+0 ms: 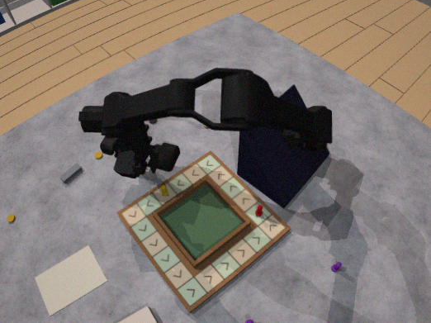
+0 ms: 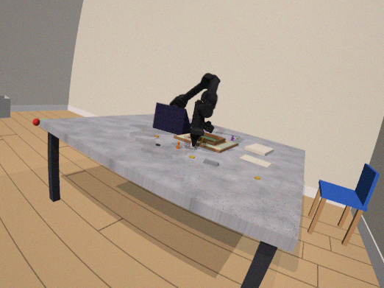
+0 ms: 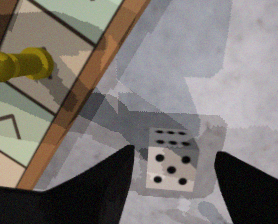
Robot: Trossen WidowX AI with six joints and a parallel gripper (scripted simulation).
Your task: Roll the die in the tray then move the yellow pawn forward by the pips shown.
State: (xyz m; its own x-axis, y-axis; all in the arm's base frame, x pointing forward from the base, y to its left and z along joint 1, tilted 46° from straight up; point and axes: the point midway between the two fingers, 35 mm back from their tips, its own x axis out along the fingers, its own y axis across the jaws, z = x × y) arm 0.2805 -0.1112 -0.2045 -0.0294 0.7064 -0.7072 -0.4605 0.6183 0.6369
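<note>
Now: the yellow pawn 90 mm to the left of my gripper tip, 10 mm ahead of it and 10 mm above it. From my gripper tip the other things lie so: green tray (200 mm to the left, 10 mm below); then white die (right at my gripper tip); then orange pawn (80 mm to the right, 40 mm behind).
</note>
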